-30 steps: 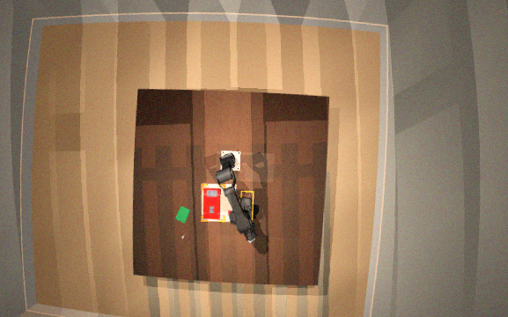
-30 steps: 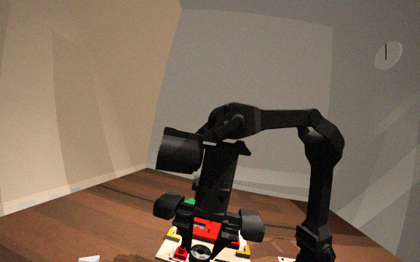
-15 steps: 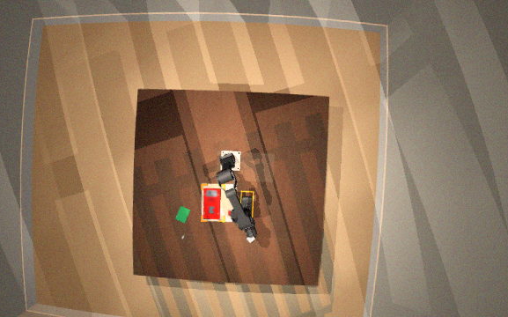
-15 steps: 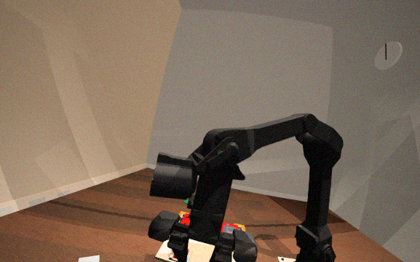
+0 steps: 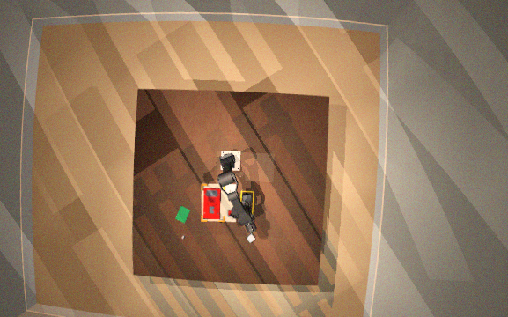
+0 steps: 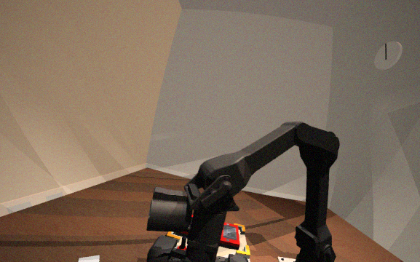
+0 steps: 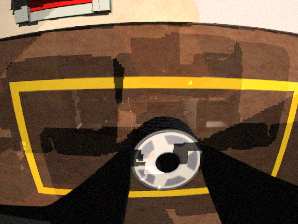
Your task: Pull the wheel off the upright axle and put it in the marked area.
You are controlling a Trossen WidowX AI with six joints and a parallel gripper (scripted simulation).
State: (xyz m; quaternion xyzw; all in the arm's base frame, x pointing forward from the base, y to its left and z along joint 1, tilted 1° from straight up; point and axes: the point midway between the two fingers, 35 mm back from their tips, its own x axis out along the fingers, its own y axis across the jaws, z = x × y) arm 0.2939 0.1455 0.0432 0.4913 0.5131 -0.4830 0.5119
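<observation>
Right now the black wheel is right at my gripper tip. Also, from my gripper tip: pale cube 210 mm ahead, 50 mm to the left; then green patch 420 mm to the right, 100 mm ahead, 10 mm below.
</observation>
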